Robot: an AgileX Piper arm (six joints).
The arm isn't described. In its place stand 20 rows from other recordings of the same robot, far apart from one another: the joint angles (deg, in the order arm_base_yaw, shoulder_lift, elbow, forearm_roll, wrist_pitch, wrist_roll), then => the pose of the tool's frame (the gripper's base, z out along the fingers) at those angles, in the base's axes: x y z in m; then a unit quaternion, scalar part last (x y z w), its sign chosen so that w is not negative.
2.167, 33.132, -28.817, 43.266, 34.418, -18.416 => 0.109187, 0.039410, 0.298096, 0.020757, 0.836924, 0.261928, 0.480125
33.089, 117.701, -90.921, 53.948, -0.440, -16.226 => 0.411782, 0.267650, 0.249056, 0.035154, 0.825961, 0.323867, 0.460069
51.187, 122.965, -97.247, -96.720, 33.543, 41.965 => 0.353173, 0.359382, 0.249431, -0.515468, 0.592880, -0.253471, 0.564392
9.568, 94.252, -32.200, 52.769, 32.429, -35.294 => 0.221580, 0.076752, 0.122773, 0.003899, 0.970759, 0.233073, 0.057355
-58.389, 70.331, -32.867, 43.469, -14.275, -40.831 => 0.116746, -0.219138, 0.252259, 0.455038, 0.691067, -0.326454, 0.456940
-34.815, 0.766, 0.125, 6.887, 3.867, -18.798 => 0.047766, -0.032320, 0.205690, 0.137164, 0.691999, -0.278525, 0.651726
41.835, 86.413, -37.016, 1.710, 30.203, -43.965 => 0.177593, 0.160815, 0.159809, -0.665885, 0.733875, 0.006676, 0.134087
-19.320, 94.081, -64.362, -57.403, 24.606, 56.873 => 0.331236, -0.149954, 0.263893, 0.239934, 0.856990, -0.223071, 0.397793
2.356, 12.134, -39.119, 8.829, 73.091, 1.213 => 0.000539, 0.013397, 0.312612, -0.019148, 0.907511, 0.089118, 0.410019
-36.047, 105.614, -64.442, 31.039, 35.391, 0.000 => 0.308531, -0.190938, 0.174085, 0.475419, 0.845490, 0.130927, 0.204893
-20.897, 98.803, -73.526, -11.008, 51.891, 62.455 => 0.324458, -0.138514, 0.244478, 0.618913, 0.765602, -0.023565, 0.173913
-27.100, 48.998, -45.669, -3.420, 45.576, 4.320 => 0.140156, -0.076077, 0.327738, 0.238577, 0.888369, -0.104515, 0.378097
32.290, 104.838, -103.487, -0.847, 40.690, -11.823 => 0.364923, 0.229568, 0.369163, -0.338781, 0.828499, 0.072504, 0.439955
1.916, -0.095, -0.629, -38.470, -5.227, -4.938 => 0.054165, 0.006972, 0.223507, -0.267452, 0.585964, -0.253075, 0.721851
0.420, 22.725, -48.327, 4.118, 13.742, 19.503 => 0.046132, 0.001891, 0.440708, 0.112449, 0.584897, 0.171452, 0.784764
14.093, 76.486, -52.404, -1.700, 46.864, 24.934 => 0.245676, 0.059647, 0.262320, 0.084751, 0.974299, 0.057613, 0.200596
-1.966, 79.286, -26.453, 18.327, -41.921, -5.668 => 0.257475, -0.027967, 0.225102, 0.135487, 0.737935, -0.043675, 0.659687
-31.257, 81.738, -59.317, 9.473, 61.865, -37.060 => 0.229713, -0.123982, 0.265538, -0.018295, 0.992581, 0.010775, 0.119713
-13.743, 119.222, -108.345, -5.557, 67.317, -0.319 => 0.434795, -0.114707, 0.260065, 0.103612, 0.982732, -0.064487, 0.139084
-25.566, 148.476, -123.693, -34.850, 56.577, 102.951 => 0.459711, -0.268032, 0.097923, 0.795104, 0.532249, -0.138171, 0.255791
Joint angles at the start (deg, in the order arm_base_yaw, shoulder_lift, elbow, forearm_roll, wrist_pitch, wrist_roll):
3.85 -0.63 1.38 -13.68 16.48 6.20
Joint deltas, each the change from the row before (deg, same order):
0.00 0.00 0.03 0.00 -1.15 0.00
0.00 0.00 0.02 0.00 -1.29 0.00
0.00 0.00 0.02 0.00 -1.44 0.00
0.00 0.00 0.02 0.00 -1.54 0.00
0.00 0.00 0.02 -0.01 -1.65 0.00
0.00 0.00 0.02 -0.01 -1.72 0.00
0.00 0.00 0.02 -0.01 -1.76 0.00
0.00 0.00 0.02 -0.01 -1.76 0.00
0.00 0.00 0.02 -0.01 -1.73 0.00
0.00 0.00 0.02 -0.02 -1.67 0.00
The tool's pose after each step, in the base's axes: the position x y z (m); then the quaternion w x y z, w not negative. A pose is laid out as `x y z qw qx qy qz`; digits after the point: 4 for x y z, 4 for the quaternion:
0.0551 -0.0020 0.1820 0.6369 -0.0530 0.7680 -0.0417
0.0555 -0.0015 0.1839 0.6452 -0.0542 0.7610 -0.0401
0.0558 -0.0009 0.1859 0.6545 -0.0556 0.7530 -0.0384
0.0561 -0.0004 0.1882 0.6643 -0.0571 0.7444 -0.0366
0.0564 0.0003 0.1906 0.6747 -0.0587 0.7350 -0.0347
0.0566 0.0009 0.1931 0.6853 -0.0604 0.7250 -0.0327
0.0567 0.0016 0.1957 0.6961 -0.0621 0.7146 -0.0306
0.0567 0.0022 0.1983 0.7067 -0.0637 0.7041 -0.0285
0.0566 0.0029 0.2009 0.7169 -0.0654 0.6936 -0.0265
0.0565 0.0035 0.2033 0.7267 -0.0670 0.6832 -0.0246

